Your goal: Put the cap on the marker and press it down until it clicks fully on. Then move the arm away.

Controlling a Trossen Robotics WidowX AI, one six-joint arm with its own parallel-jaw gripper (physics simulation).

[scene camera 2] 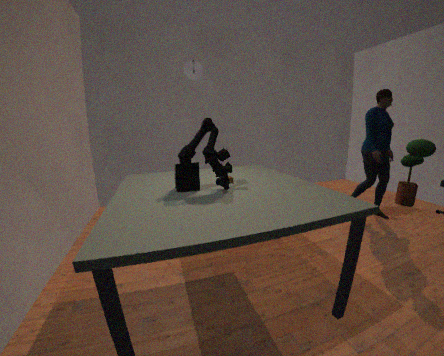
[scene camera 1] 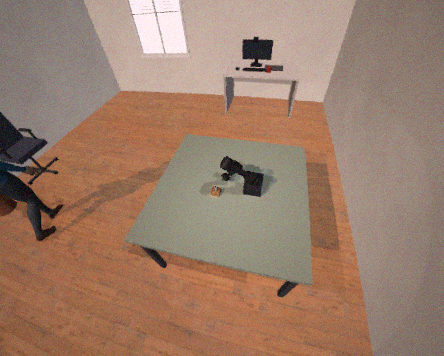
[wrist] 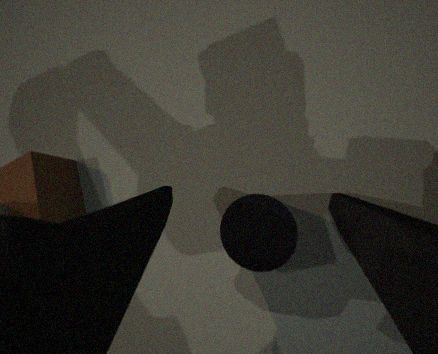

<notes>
In view: my gripper (wrist: 250, 197) and a cap (wrist: 258, 232).
</notes>
